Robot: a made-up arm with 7 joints.
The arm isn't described. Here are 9 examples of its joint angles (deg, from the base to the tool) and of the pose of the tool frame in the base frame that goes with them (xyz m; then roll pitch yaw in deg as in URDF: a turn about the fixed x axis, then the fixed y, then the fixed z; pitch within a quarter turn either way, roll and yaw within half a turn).
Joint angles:
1: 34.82 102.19 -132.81 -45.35 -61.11 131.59 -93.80
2: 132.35 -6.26 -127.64 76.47 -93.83 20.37 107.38
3: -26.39 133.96 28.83 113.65 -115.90 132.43 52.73
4: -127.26 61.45 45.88 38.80 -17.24 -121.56 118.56
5: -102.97 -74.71 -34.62 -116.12 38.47 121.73 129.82
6: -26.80 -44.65 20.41 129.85 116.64 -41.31 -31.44
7: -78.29 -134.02 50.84 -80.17 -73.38 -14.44 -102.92
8: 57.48 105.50 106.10 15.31 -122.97 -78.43 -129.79
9: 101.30 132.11 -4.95 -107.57 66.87 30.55 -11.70
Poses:
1: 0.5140 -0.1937 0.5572 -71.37 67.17 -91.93
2: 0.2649 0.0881 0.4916 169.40 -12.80 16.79
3: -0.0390 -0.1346 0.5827 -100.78 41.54 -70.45
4: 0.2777 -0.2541 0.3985 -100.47 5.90 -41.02
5: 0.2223 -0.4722 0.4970 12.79 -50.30 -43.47
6: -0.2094 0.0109 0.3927 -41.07 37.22 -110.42
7: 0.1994 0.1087 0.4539 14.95 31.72 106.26
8: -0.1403 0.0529 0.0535 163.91 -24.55 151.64
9: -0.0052 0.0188 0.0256 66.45 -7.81 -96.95
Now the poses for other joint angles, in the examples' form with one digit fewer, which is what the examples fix.
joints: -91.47 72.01 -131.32 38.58 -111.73 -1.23 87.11
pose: -0.224 0.273 0.487 -50.7 -65.8 -175.1
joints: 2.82 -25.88 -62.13 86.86 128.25 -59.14 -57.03
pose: -0.103 0.072 0.477 -82.5 37.9 128.1
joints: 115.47 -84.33 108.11 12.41 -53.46 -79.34 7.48
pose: -0.234 -0.155 0.346 -147.5 -37.6 22.9
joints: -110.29 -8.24 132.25 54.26 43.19 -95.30 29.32
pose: 0.239 0.049 0.285 -71.7 22.0 84.3
